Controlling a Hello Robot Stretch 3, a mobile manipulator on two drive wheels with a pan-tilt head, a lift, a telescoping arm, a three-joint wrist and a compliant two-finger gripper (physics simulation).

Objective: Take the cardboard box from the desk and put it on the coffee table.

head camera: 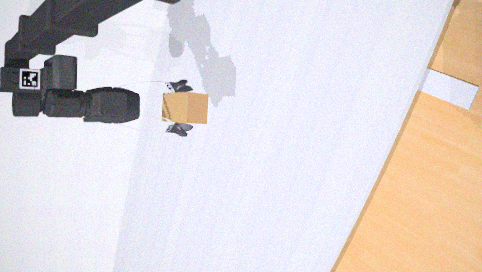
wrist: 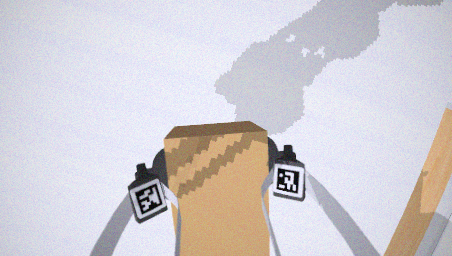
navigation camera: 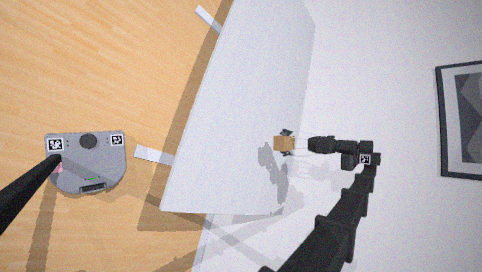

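Seen in the pictures: gripper, fingertip midpoint: [wrist: 215,158]; robot's base at its link origin: [navigation camera: 88,140].
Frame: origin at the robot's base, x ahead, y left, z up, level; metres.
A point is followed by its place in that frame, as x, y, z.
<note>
The cardboard box [head camera: 198,108] {-0.019, -0.583, 0.870} [navigation camera: 279,143] {-0.019, -0.584, 0.876} [wrist: 222,215] {-0.022, -0.622, 0.897} is a small tan block between the two fingertips. My gripper [head camera: 180,108] {-0.022, -0.644, 0.843} [navigation camera: 286,143] {-0.022, -0.644, 0.843} [wrist: 215,158] {-0.022, -0.644, 0.843} is shut on it, one dark fingertip pressed against each side. The white desk [head camera: 280,160] {0.085, -0.496, 0.721} [navigation camera: 240,95] {0.187, -0.526, 0.720} [wrist: 90,70] {0.132, -0.747, 0.720} lies below. The box is held above the desk top, with the arm's and gripper's shadow falling apart from it in the head and navigation views. The box's near end is cut off by the lower edge of the wrist view. The coffee table does not show in these views.
My grey base [navigation camera: 107,162] {-0.117, -0.076, 0.160} stands on the wooden floor [head camera: 425,200] {0.274, -0.397, 0.001} [navigation camera: 90,65] {0.432, -0.026, 0.000}, beside the desk's long edge. A pale desk leg [head camera: 451,89] [navigation camera: 152,155] sticks out there. My dark arm [head camera: 65,22] {-0.085, -0.375, 1.191} [navigation camera: 327,232] {-0.083, -0.220, 1.179} reaches over. A framed picture [navigation camera: 441,125] {0.041, -1.098, 1.426} hangs on the wall.
</note>
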